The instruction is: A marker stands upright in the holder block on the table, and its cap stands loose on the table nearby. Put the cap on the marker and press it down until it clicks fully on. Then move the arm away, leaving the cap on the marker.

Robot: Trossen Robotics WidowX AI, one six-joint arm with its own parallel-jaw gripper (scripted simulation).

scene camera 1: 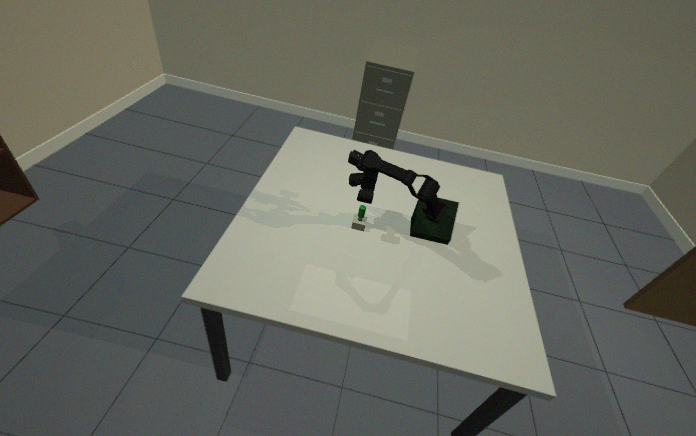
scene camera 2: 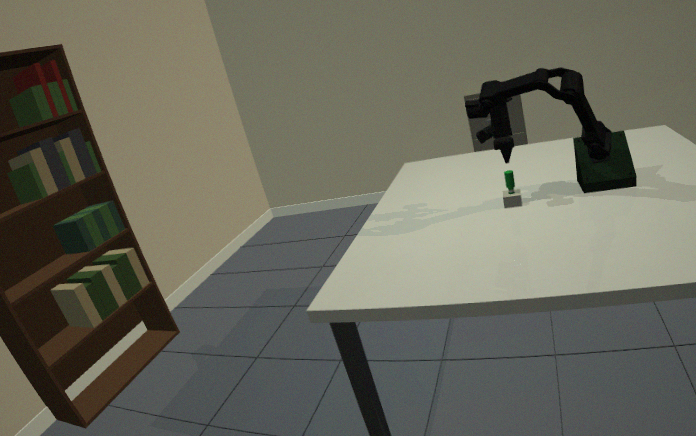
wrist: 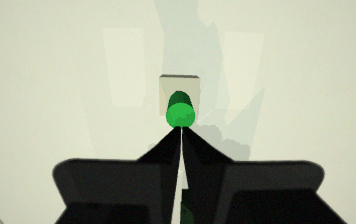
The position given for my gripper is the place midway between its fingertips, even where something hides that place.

My gripper (scene camera 2: 507,162) is shut and holds nothing. Further things: a green cap (wrist: 180,112).
My gripper shows as well in the wrist view (wrist: 181,131).
